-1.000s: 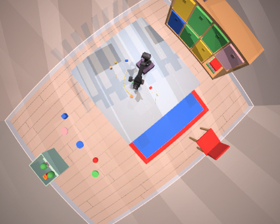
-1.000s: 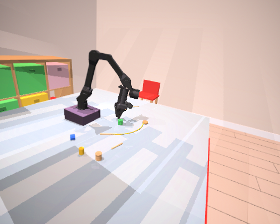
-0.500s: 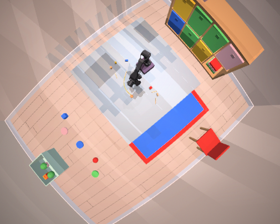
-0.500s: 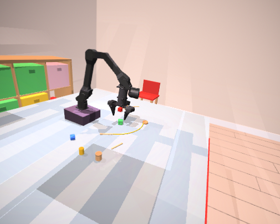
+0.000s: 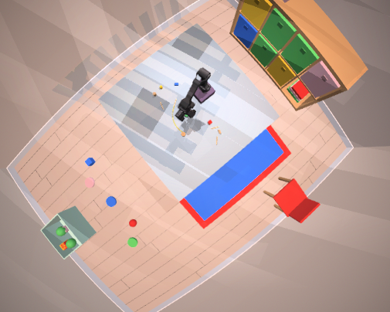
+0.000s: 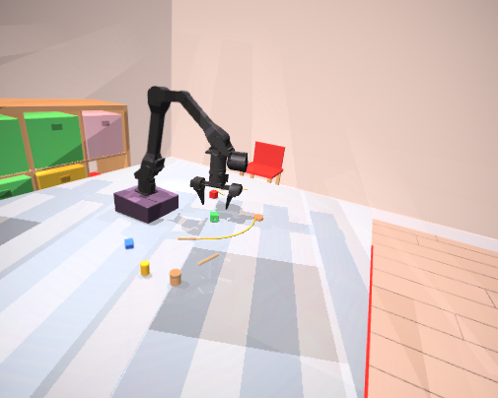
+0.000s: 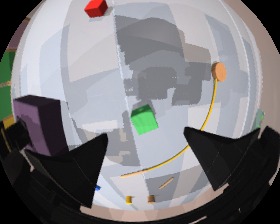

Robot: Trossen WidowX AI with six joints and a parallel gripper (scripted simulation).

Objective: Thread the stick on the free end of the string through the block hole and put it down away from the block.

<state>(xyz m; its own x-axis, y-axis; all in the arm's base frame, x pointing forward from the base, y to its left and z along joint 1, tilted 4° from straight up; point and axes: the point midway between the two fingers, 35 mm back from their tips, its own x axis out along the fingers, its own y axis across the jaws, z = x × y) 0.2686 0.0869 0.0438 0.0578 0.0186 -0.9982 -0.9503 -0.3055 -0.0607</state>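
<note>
My gripper tip is 40 mm above the green block. Also, from my gripper tip: round wooden button 130 mm ahead, 130 mm to the left, 50 mm below; blue cube 100 mm behind, 310 mm to the right, 50 mm below; red cube 140 mm behind, 180 mm to the left, 40 mm below.
</note>
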